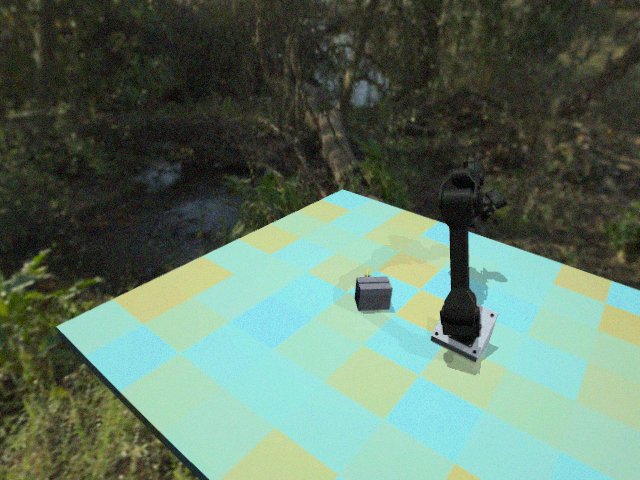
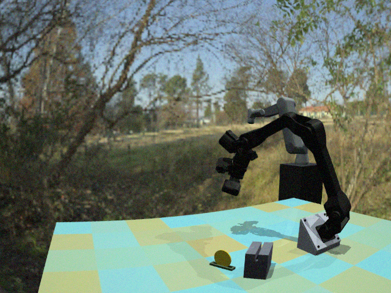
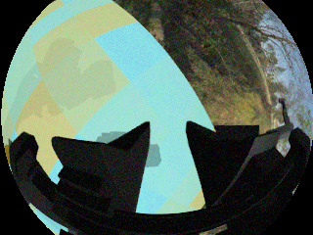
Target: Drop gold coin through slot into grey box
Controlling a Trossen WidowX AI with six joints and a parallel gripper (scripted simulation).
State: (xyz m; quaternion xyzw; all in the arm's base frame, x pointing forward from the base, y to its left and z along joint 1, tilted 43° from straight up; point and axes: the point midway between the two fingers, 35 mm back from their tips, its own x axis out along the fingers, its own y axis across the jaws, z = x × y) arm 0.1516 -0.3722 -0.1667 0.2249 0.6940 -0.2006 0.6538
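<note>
My gripper tip is now 34 cm to the right of the coin, 20 cm short of it and 13 cm above it.
</note>
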